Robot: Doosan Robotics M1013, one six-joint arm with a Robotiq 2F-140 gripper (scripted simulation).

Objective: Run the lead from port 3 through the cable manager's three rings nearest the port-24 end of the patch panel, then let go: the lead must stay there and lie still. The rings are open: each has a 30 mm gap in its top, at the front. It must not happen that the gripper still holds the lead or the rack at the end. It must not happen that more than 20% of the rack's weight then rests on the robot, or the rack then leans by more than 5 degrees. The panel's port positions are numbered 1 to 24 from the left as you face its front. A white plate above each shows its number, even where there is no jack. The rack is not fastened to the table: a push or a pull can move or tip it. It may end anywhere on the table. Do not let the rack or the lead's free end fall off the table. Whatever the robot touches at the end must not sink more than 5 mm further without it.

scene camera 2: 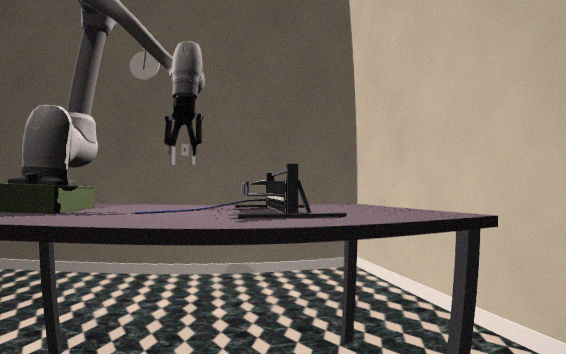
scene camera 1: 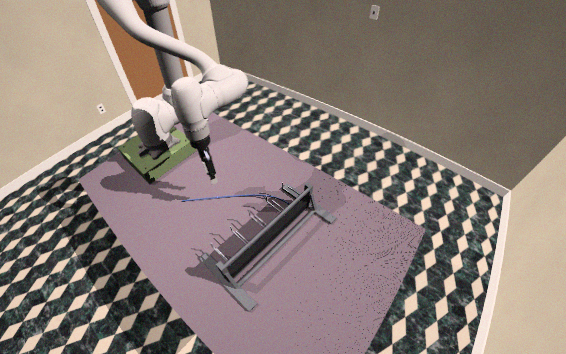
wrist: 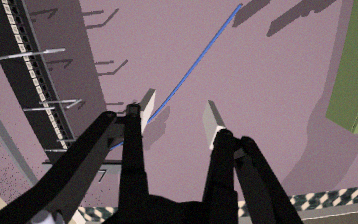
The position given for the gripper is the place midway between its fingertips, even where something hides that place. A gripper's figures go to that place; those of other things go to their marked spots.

The gripper (scene camera 2: 182,165): 1.07 m from the lens. A rack (scene camera 2: 288,205): 0.84 m from the lens.
